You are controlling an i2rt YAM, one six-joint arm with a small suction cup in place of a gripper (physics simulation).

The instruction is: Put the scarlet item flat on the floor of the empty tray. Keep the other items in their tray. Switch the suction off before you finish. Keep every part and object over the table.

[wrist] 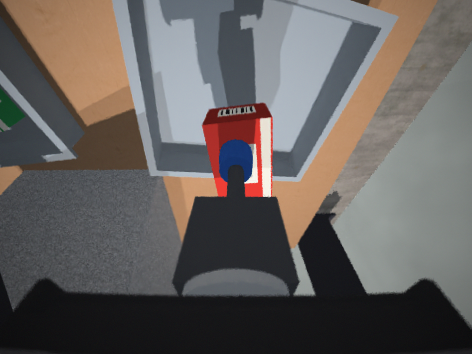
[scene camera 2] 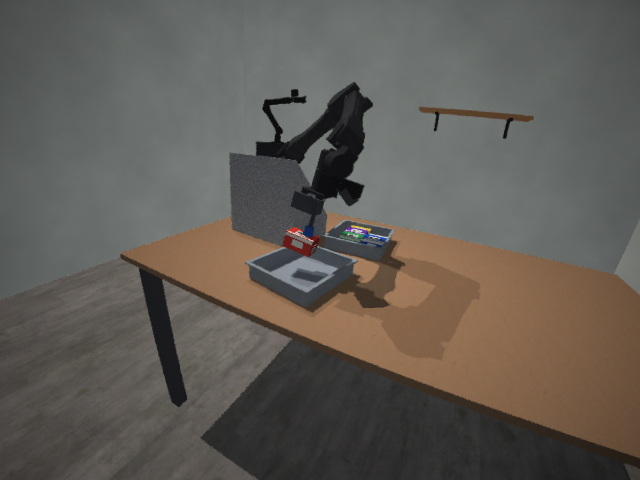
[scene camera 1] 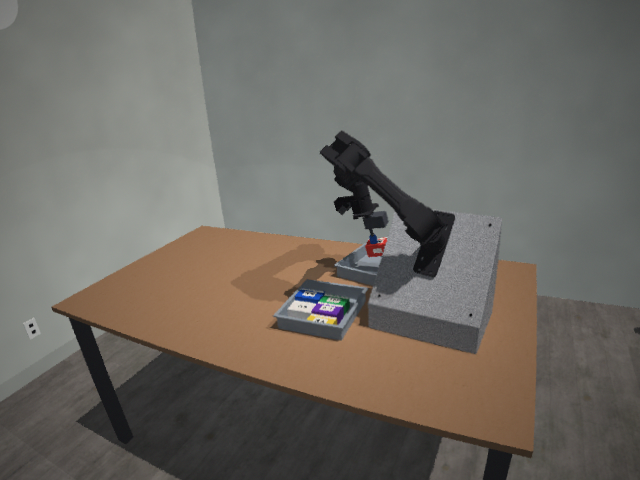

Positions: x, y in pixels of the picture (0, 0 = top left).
Labels:
A tray shows in the wrist view, in scene camera 2 [302, 279] and in scene camera 1. One and the same spot on the tray: [wrist: 305, 68] is [scene camera 1: 375, 259].

